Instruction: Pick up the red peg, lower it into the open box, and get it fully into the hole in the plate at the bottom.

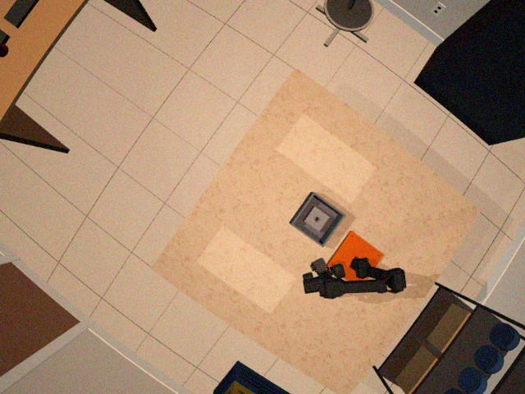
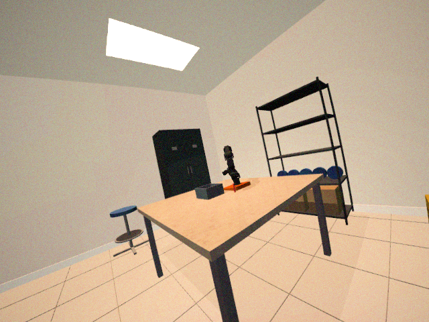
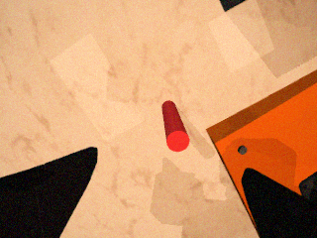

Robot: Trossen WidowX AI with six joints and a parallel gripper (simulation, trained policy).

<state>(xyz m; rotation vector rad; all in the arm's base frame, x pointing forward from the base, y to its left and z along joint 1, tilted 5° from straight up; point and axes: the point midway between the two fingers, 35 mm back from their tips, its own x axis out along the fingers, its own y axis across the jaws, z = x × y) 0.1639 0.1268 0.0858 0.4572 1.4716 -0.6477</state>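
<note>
The red peg lies 1 cm ahead of my gripper tip, 1 cm to the right of it and 5 cm below it. From my gripper tip the other things lie so: grey box 15 cm ahead, 20 cm to the right, 6 cm below; then holed plate 15 cm ahead, 20 cm to the right, 4 cm below.
</note>
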